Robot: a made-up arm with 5 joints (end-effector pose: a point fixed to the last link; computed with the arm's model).
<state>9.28 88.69 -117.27 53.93 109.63</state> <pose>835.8 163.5 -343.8 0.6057 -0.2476 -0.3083 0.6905</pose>
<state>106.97 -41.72 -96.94 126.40 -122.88</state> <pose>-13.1 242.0 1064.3 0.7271 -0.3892 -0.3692 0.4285</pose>
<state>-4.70 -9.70 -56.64 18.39 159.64</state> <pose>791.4 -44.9 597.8 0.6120 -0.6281 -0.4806 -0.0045</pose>
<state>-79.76 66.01 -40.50 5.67 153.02</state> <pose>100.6 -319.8 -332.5 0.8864 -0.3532 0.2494 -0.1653</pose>
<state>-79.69 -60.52 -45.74 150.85 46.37</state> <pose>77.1 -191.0 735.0 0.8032 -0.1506 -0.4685 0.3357</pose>
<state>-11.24 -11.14 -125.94 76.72 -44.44</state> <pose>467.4 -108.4 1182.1 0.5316 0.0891 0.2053 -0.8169</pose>
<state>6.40 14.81 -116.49 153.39 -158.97</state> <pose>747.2 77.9 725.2 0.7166 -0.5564 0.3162 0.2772</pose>
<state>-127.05 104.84 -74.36 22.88 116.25</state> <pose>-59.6 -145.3 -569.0 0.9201 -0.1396 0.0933 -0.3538</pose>
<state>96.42 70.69 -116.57 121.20 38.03</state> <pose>-69.3 822.2 -41.5 0.1957 -0.5614 -0.0662 -0.8013</pose>
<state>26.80 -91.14 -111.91 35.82 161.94</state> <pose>-659.6 -330.5 963.8 0.0077 -0.1192 -0.8379 -0.5326</pose>
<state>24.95 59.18 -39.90 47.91 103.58</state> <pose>281.1 151.2 -271.1 0.5355 0.0243 -0.0633 0.8418</pose>
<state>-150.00 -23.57 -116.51 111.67 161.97</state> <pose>-281.1 -179.2 1147.7 0.2839 -0.5264 0.4758 -0.6450</pose>
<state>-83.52 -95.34 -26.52 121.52 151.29</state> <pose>57.5 -129.1 658.1 0.7663 -0.5661 0.1632 -0.2563</pose>
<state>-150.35 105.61 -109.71 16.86 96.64</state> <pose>-472.9 -303.3 -557.0 0.7833 -0.4670 0.1691 -0.3738</pose>
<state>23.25 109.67 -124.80 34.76 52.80</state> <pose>614.8 275.1 -537.6 0.1697 0.0842 -0.5106 0.8387</pose>
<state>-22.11 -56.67 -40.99 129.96 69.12</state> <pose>307.4 -83.7 668.9 0.6234 -0.1012 -0.4088 0.6588</pose>
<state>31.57 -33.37 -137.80 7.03 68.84</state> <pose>-129.9 -67.2 1344.2 0.4331 0.6135 0.6085 0.2563</pose>
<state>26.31 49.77 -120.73 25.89 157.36</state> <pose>1002.3 500.7 410.8 0.5871 -0.4795 -0.6239 0.1901</pose>
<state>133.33 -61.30 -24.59 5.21 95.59</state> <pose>-269.0 292.3 718.7 0.2009 -0.3638 0.8925 -0.1754</pose>
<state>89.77 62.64 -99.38 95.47 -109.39</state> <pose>64.1 815.3 -114.7 0.3997 -0.8544 -0.0534 0.3277</pose>
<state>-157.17 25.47 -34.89 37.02 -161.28</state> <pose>-482.9 -195.5 -63.5 0.2887 0.0585 0.5947 -0.7481</pose>
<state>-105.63 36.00 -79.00 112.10 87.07</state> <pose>-146.7 -703.1 126.3 0.9780 -0.0462 -0.1845 -0.0857</pose>
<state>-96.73 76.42 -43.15 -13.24 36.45</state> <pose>7.1 -238.5 -356.3 0.7497 -0.3670 -0.4171 0.3596</pose>
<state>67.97 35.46 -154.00 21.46 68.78</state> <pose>328.5 797.2 999.1 0.3184 0.2363 0.9040 -0.1599</pose>
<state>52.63 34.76 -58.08 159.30 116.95</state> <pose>333.5 442.6 110.8 0.2729 0.1052 0.5219 0.8013</pose>
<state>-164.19 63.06 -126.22 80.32 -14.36</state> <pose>-920.4 -241.1 132.7 0.7148 -0.5382 -0.3764 0.2403</pose>
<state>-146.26 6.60 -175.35 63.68 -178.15</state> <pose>-156.5 -113.1 1354.9 0.2555 0.7977 -0.2197 0.5002</pose>
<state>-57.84 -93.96 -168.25 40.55 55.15</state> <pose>-506.1 888.0 351.6 0.7481 0.5957 -0.2825 0.0755</pose>
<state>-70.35 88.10 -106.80 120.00 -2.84</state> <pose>219.4 -560.2 -301.4 0.5203 0.2950 -0.7909 0.1297</pose>
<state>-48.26 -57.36 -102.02 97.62 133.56</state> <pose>23.1 43.5 1180.1 0.4307 -0.8418 -0.3200 -0.0598</pose>
